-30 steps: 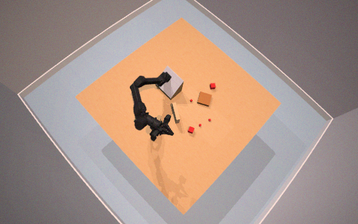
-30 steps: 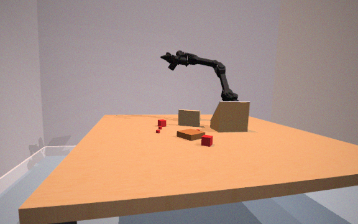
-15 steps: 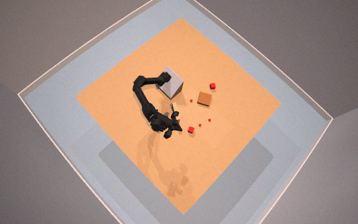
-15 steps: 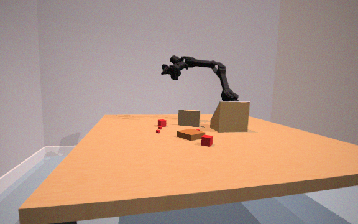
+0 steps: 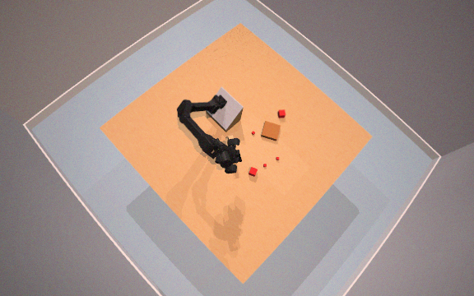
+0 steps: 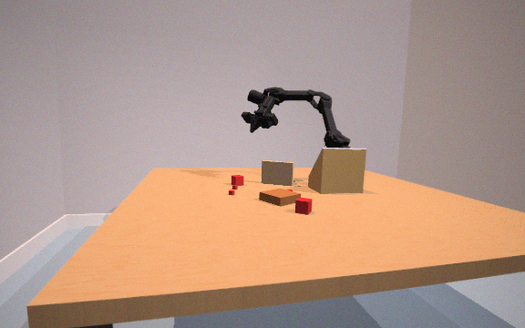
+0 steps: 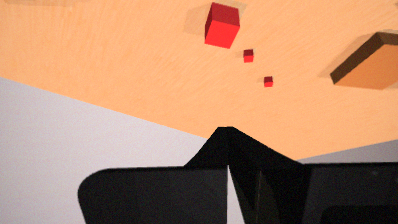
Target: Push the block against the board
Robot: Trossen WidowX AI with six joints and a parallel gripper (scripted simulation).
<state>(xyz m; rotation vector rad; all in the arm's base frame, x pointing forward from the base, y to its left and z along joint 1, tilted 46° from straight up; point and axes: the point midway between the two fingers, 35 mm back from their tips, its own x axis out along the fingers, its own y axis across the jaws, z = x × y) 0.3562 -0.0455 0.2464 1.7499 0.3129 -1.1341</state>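
Right now my gripper tip is 180 mm above the pale flat board, 120 mm past it and 60 mm to the right of it. From my gripper tip the other things lie so: square block (350 mm to the left, 220 mm below, 50 mm behind).
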